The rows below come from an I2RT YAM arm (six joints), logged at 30 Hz.
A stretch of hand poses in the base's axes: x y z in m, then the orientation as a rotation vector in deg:
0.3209, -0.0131, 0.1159, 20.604, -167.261, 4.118
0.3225, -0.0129, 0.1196, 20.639, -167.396, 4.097
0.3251, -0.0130, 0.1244, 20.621, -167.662, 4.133
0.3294, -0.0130, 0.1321, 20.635, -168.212, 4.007
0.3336, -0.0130, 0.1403, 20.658, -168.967, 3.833
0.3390, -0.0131, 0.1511, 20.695, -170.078, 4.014
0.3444, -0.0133, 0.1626, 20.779, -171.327, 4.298
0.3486, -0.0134, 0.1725, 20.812, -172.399, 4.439
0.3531, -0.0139, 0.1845, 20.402, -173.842, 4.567
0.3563, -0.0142, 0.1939, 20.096, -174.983, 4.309
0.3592, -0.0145, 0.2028, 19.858, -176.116, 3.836
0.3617, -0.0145, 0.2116, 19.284, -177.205, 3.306
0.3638, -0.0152, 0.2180, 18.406, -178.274, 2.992
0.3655, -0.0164, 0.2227, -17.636, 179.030, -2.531
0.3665, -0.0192, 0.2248, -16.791, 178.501, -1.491
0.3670, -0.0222, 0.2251, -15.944, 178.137, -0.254
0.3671, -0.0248, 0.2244, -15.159, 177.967, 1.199
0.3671, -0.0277, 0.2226, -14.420, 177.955, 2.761
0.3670, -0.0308, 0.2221, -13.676, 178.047, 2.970
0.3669, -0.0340, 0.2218, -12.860, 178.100, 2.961
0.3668, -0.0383, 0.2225, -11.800, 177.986, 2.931
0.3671, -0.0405, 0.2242, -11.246, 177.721, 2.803
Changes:
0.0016, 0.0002, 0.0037, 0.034, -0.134, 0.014
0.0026, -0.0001, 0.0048, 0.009, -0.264, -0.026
0.0043, 0.0000, 0.0077, 0.156, -0.530, -0.031
0.0042, 0.0000, 0.0082, 0.214, -0.728, -0.040
0.0054, -0.0001, 0.0108, 0.027, -1.117, -0.031
0.0054, -0.0002, 0.0115, -0.018, -1.268, -0.002
0.0042, -0.0001, 0.0099, 0.050, -1.074, -0.032
0.0045, -0.0005, 0.0120, 0.087, -1.396, -0.340
0.0032, -0.0003, 0.0094, 0.301, -1.071, -0.263
0.0029, -0.0003, 0.0089, 0.438, -1.050, -0.220
0.0025, 0.0000, 0.0088, 0.456, -0.973, -0.431
0.0021, -0.0007, 0.0064, 0.307, -0.949, -0.617
0.0017, -0.0012, 0.0047, 0.383, -0.813, -0.525
0.0010, -0.0028, 0.0021, 0.718, -0.559, -0.495
0.0005, -0.0030, 0.0003, 0.832, -0.374, -0.510
0.0001, -0.0026, -0.0007, 0.954, -0.150, -0.482
0.0000, -0.0029, -0.0018, 1.009, 0.033, -0.460
-0.0001, -0.0031, -0.0005, 0.136, 0.055, -0.478
-0.0001, -0.0032, -0.0003, 0.001, 0.001, -0.525
-0.0001, -0.0043, 0.0007, 0.004, -0.176, -0.677
0.0003, -0.0022, 0.0017, -0.055, -0.301, -0.350

